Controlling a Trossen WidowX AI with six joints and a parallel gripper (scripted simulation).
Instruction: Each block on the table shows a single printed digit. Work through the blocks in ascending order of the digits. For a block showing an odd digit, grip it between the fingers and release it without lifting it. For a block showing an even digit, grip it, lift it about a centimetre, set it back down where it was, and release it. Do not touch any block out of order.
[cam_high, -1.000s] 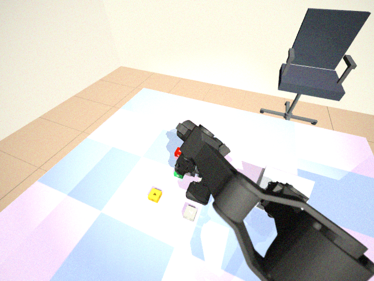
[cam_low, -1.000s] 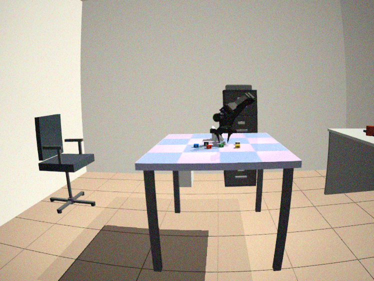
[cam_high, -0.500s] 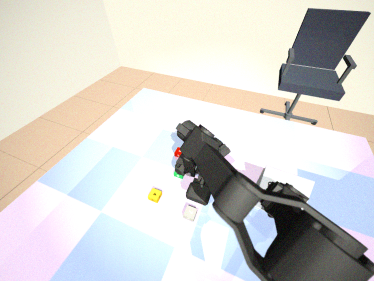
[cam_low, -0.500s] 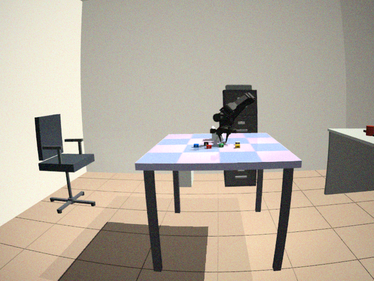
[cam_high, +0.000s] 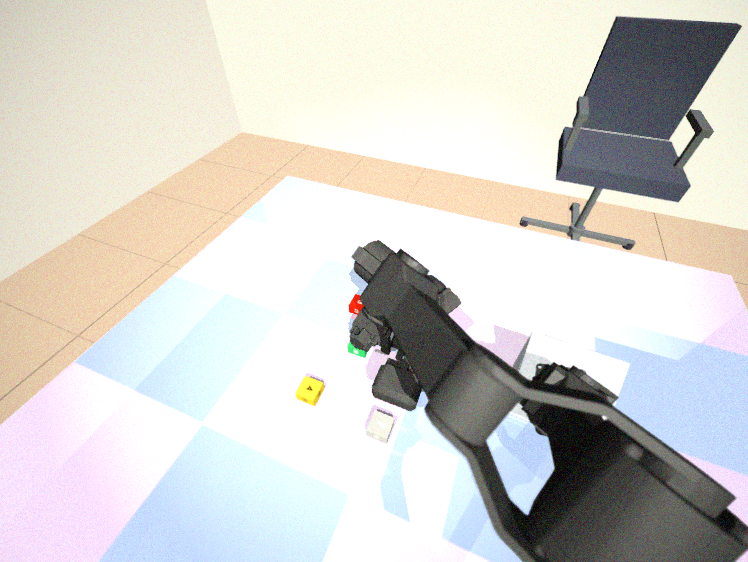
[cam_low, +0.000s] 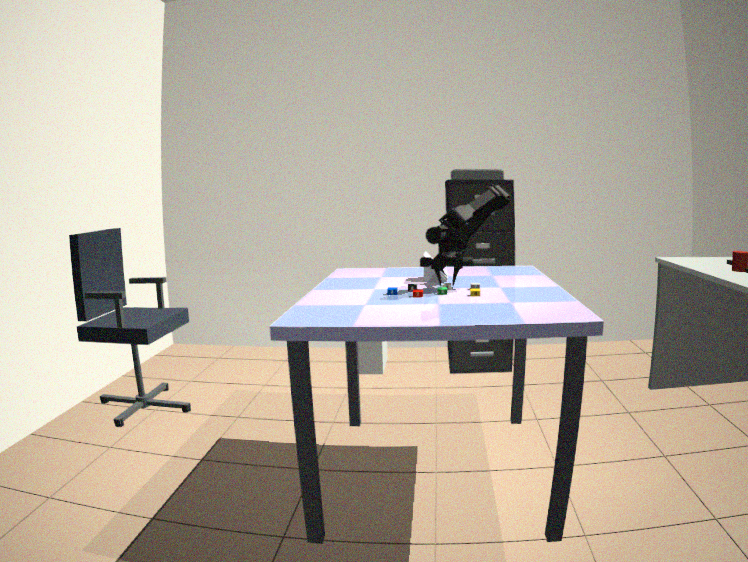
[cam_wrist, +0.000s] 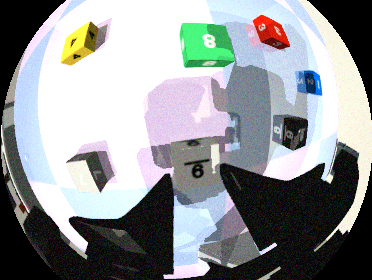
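The white block is 10 mm ahead of my gripper tip. Also, from my gripper tip: green block: 90 mm ahead, 30 mm to the right; grey block: 20 mm ahead, 100 mm to the left; black block: 120 mm to the right.
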